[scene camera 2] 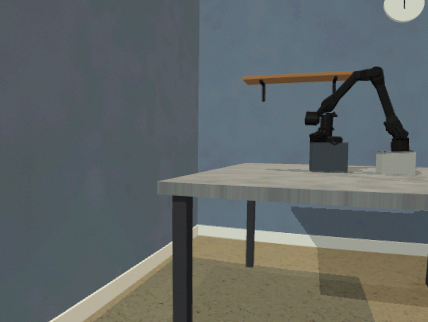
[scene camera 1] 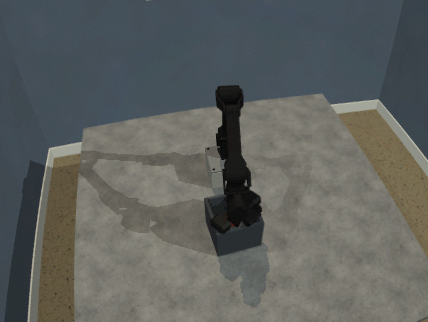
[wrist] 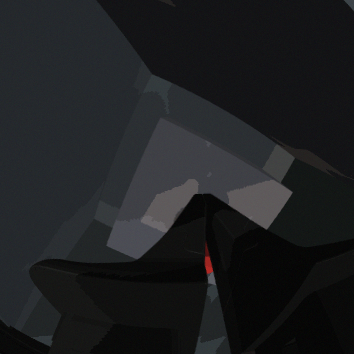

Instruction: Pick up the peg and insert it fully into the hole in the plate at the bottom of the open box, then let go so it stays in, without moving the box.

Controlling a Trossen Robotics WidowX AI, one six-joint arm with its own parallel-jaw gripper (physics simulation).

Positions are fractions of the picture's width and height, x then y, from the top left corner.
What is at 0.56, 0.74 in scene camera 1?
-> A dark grey box.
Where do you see a dark grey box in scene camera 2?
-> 0.76, 0.49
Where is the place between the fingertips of my gripper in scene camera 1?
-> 0.55, 0.70
